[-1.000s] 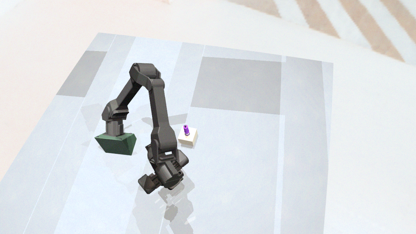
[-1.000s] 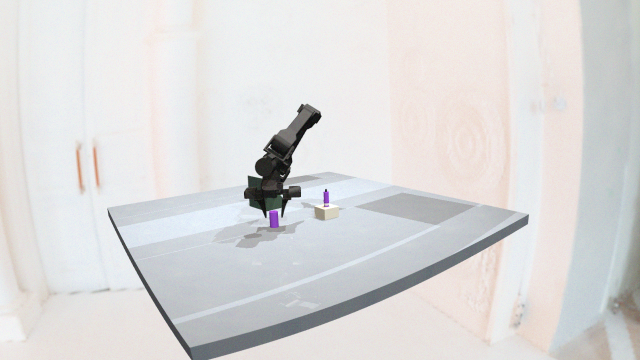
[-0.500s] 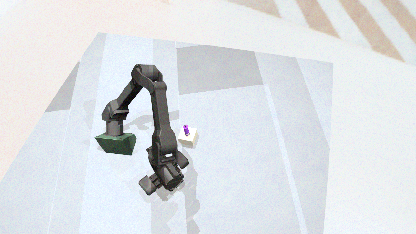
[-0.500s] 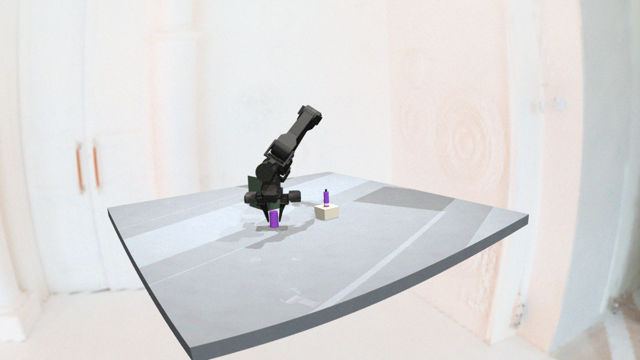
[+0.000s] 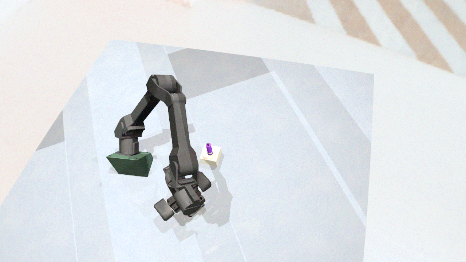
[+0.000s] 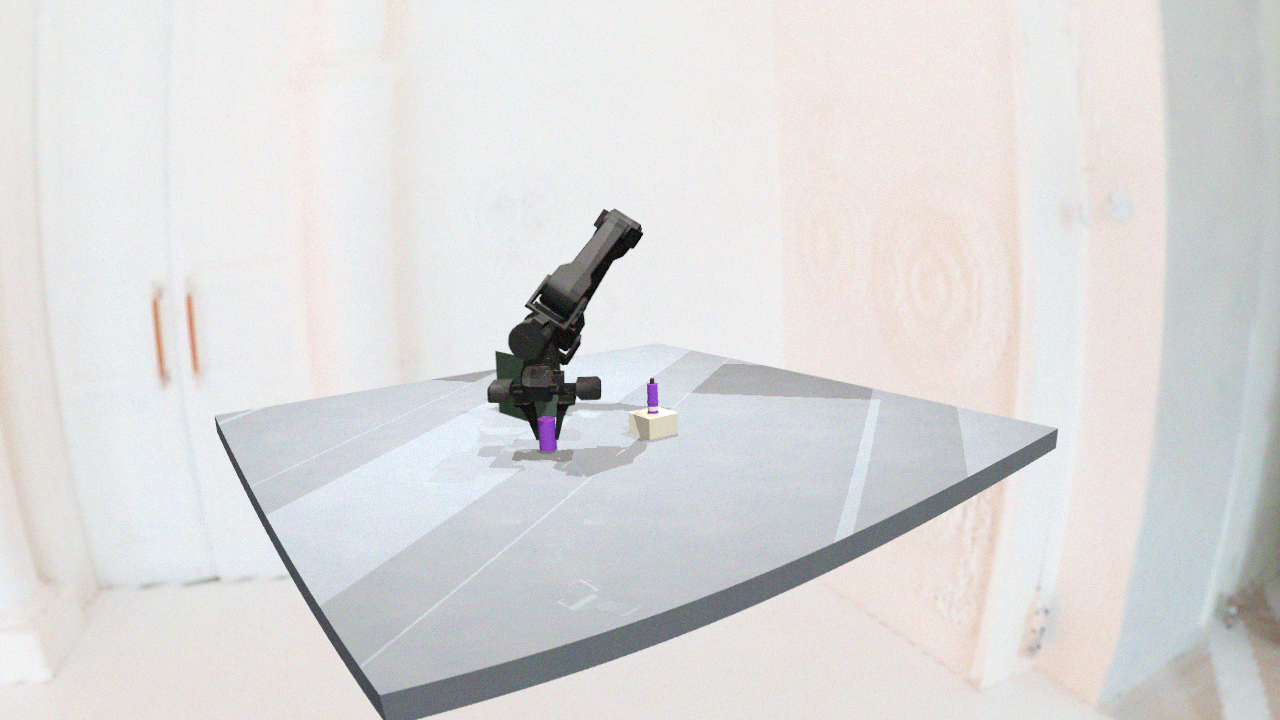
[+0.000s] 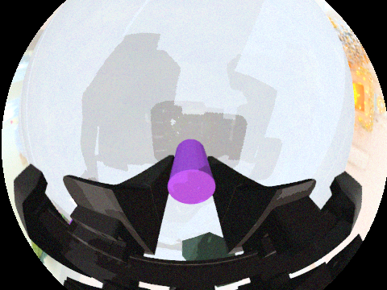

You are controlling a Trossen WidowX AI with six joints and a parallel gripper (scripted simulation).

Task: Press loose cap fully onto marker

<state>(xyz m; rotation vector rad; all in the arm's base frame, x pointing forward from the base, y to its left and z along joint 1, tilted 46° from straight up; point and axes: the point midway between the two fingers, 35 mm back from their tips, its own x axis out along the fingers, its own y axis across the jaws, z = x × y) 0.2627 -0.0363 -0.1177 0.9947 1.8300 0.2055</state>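
The cream holder block lies 10 mm ahead of my gripper tip, 210 mm to the left of it and 10 mm below it. Also, from my gripper tip: purple cap (10 mm above).
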